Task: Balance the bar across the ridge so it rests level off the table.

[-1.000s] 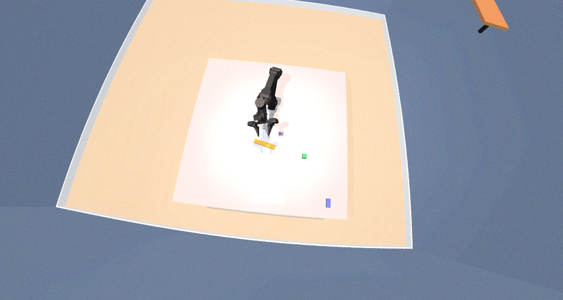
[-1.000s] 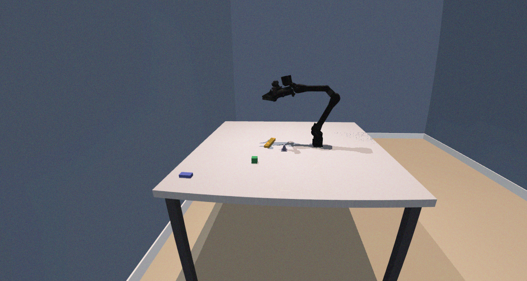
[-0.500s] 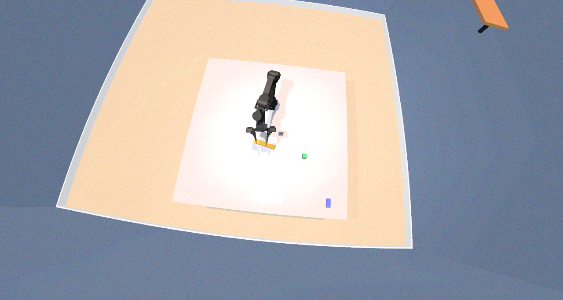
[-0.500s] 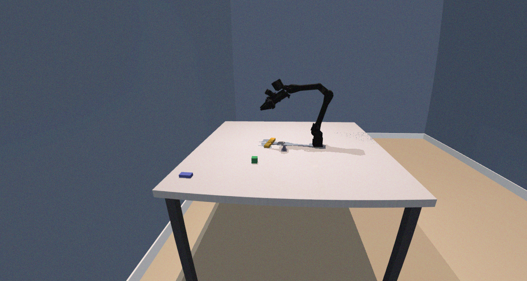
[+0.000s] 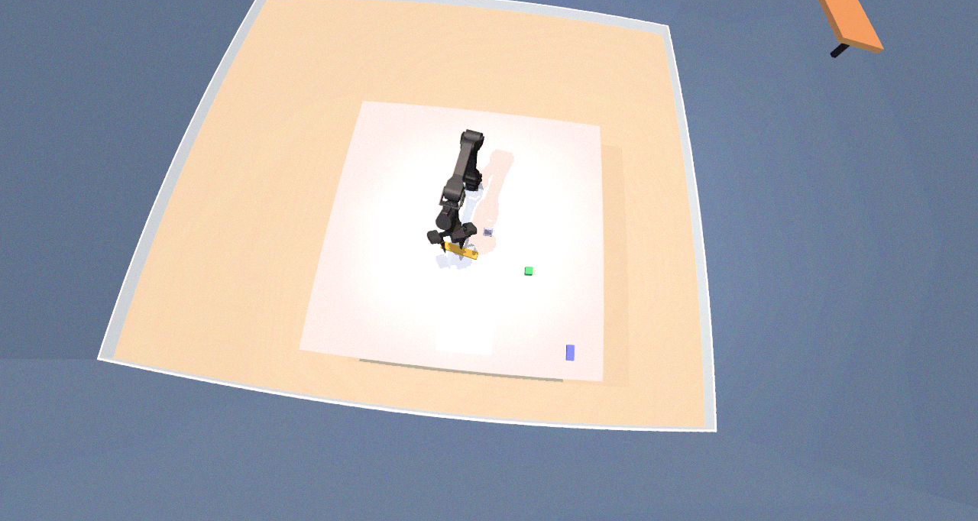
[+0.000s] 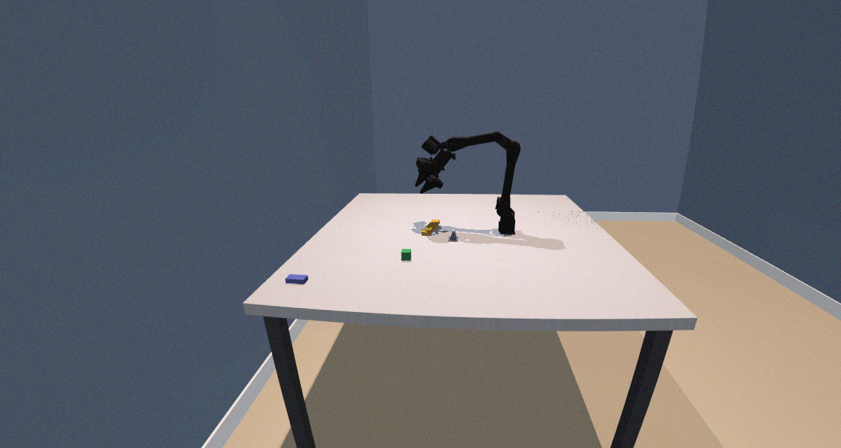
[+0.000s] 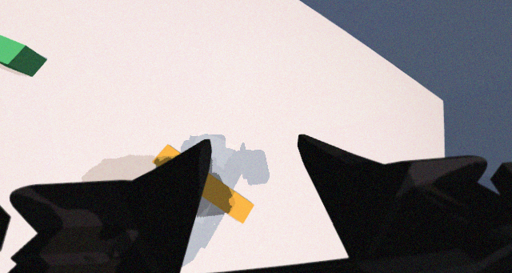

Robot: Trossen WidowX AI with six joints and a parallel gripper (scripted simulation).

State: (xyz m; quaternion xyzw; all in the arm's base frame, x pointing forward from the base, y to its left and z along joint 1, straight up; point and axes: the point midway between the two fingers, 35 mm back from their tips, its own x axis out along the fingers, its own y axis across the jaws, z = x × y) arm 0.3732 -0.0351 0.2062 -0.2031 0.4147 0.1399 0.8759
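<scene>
Right now the yellow bar is 170 mm below my gripper tip, 60 mm behind it and 10 mm to the left of it. Round my gripper tip: green cube (330 mm to the left, 160 mm below, 10 mm ahead); then flat blue block (530 mm to the left, 350 mm ahead, 170 mm below).
</scene>
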